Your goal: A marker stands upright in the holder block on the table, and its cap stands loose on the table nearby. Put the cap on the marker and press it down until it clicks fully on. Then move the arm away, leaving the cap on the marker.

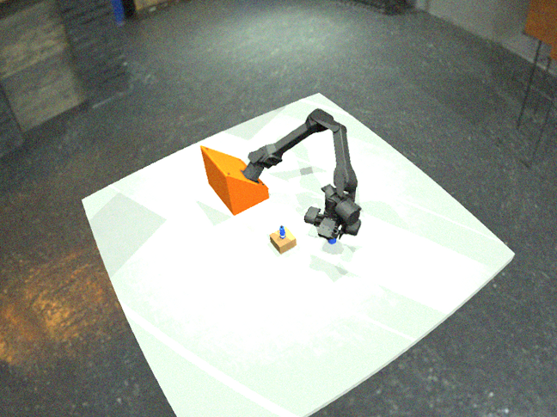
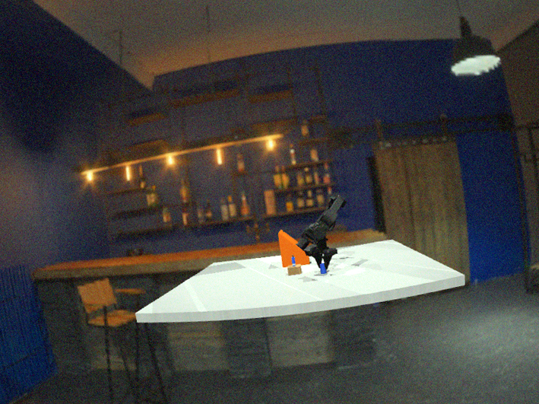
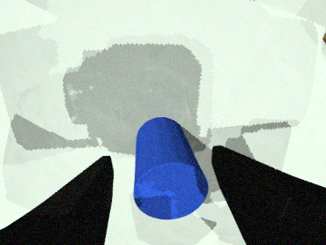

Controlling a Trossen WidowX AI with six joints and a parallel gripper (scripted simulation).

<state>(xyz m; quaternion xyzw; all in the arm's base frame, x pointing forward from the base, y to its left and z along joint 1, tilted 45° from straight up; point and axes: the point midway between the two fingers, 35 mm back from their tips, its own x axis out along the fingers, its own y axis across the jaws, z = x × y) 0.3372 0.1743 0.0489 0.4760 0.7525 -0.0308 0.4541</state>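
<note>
Right now the blue cap is right at my gripper tip.
</note>
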